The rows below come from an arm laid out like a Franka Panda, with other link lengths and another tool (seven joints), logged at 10 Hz.
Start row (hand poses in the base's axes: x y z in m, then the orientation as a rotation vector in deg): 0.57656, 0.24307, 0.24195, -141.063, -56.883, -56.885
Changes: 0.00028, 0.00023, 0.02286, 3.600, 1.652, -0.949; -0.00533, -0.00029, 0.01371, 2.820, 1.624, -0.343; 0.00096, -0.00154, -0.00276, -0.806, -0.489, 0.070; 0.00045, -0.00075, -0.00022, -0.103, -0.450, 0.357; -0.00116, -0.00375, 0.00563, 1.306, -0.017, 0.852; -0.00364, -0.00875, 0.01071, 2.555, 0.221, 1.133; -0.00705, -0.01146, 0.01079, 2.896, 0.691, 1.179; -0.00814, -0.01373, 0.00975, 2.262, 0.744, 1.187; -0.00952, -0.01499, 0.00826, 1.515, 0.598, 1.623
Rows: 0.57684, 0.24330, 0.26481, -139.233, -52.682, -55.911; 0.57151, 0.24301, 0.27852, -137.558, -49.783, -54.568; 0.57247, 0.24147, 0.27576, -138.053, -50.584, -54.994; 0.57292, 0.24072, 0.27554, -137.777, -51.214, -55.419; 0.57176, 0.23697, 0.28117, -136.114, -51.268, -55.415; 0.56812, 0.22822, 0.29188, -133.293, -50.678, -55.270; 0.56107, 0.21676, 0.30267, -130.296, -49.714, -54.582; 0.55293, 0.20303, 0.31242, -127.848, -49.151, -53.673; 0.54341, 0.18804, 0.32068, -125.719, -49.577, -52.564
